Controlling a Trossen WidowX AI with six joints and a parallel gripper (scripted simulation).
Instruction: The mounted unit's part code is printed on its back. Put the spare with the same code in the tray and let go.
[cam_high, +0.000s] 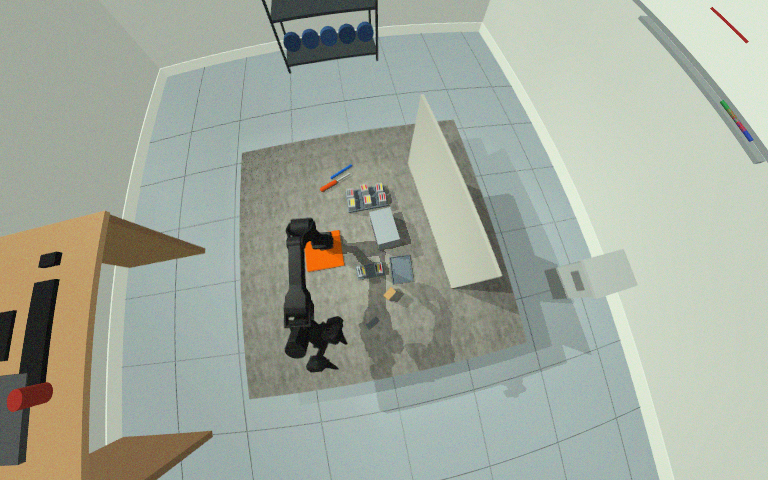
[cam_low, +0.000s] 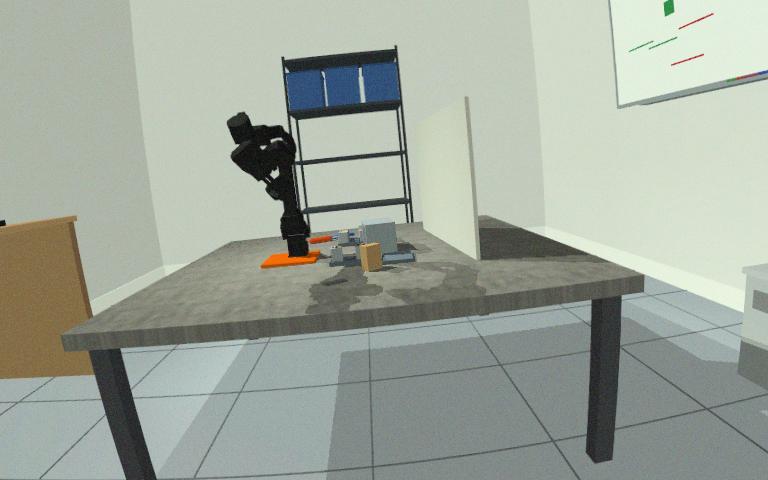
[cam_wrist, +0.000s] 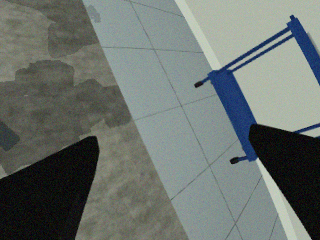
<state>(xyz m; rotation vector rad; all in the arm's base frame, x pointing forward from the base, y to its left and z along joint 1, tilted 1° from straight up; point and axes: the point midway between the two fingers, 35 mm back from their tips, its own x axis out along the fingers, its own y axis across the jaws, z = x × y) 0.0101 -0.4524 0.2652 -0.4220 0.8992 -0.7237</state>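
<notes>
Now: gripper tip 14 cm short of the grey spare, 70 cm to the right of it and 21 cm above it. Round my gripper tip: tan block (21 cm ahead, 18 cm to the left, 22 cm below); dark piece (11 cm ahead, 7 cm to the left, 25 cm below); tray (30 cm ahead, 27 cm to the left, 25 cm below).
</notes>
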